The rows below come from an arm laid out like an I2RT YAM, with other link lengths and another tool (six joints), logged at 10 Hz.
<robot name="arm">
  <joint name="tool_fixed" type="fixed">
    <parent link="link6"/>
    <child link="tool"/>
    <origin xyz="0.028 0.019 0.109" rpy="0 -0.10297 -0.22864"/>
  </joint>
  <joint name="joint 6" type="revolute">
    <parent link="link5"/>
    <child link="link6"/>
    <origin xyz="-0.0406 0 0.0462" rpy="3.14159 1.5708 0"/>
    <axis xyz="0 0 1"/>
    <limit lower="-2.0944" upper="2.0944"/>
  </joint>
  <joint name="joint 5" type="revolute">
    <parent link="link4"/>
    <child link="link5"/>
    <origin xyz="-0.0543 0.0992 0.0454" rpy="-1.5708 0 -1.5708"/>
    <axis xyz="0 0 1"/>
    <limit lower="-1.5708" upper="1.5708"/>
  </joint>
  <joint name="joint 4" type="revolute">
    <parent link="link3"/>
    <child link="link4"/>
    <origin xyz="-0.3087 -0.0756 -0.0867" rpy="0 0 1.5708"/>
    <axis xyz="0 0 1"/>
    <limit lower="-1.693" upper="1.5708"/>
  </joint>
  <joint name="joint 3" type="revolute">
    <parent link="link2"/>
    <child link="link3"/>
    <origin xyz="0 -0.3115 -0.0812" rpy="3.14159 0 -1.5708"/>
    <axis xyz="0 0 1"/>
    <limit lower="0" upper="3.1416"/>
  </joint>
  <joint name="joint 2" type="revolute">
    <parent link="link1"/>
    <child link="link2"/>
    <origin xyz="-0.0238 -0.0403 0.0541" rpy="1.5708 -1.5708 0"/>
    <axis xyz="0 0 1"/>
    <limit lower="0" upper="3.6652"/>
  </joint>
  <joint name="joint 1" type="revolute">
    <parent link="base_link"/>
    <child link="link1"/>
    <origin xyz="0 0 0.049" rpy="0 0 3.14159"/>
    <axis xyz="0 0 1"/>
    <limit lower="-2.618" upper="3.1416"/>
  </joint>
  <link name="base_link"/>
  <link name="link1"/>
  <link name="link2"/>
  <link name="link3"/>
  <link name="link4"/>
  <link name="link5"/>
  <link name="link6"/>
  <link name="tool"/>
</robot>
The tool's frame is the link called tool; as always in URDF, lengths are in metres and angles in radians.
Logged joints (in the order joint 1, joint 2, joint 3, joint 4, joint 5, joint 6), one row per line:
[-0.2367 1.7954 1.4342 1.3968 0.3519 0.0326]
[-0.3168 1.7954 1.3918 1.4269 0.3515 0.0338]
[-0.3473 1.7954 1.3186 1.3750 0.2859 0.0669]
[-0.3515 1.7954 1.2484 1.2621 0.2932 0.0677]
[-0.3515 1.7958 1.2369 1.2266 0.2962 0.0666]
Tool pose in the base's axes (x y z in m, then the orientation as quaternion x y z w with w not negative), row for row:
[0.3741 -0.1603 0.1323 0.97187 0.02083 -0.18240 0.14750]
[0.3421 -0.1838 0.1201 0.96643 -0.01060 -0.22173 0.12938]
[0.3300 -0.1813 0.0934 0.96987 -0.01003 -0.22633 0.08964]
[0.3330 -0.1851 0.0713 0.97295 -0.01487 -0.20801 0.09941]
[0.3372 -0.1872 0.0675 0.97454 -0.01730 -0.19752 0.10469]
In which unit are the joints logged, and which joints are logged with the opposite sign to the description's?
The joints are logged in radians. Opposite sign: joint 4, joint 6.
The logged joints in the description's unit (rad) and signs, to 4 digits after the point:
[-0.2367 1.7954 1.4342 -1.3968 0.3519 -0.0326]
[-0.3168 1.7954 1.3918 -1.4269 0.3515 -0.0338]
[-0.3473 1.7954 1.3186 -1.3750 0.2859 -0.0669]
[-0.3515 1.7954 1.2484 -1.2621 0.2932 -0.0677]
[-0.3515 1.7958 1.2369 -1.2266 0.2962 -0.0666]

